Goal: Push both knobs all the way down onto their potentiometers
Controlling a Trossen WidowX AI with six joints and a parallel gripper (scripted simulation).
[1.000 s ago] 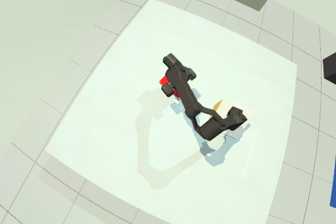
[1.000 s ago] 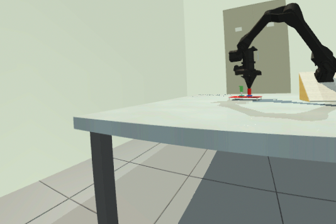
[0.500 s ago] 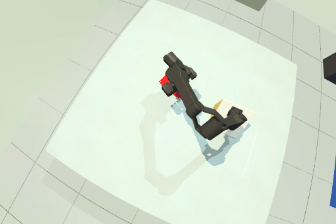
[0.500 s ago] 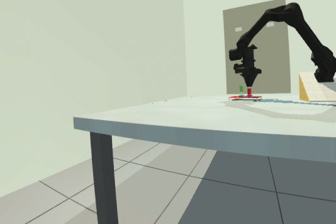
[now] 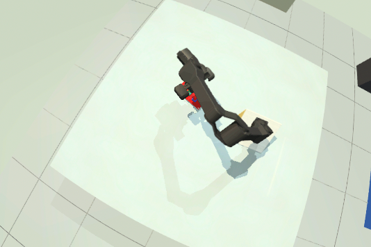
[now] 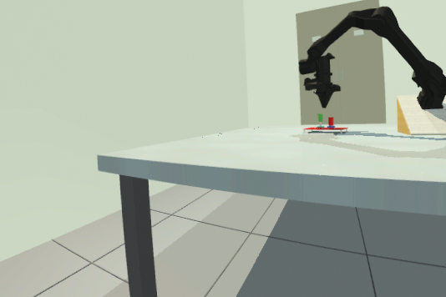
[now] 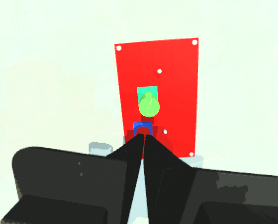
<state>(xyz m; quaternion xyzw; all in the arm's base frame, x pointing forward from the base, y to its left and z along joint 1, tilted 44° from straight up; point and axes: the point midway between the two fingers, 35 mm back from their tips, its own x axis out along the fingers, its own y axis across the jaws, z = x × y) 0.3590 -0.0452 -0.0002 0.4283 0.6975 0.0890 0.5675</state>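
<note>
Right now the green knob is 40 mm below my gripper tip, 20 mm ahead of it and 10 mm to the right of it. The rest, counted from my gripper tip: red knob (60 mm below, 20 mm behind, 10 mm to the left).
</note>
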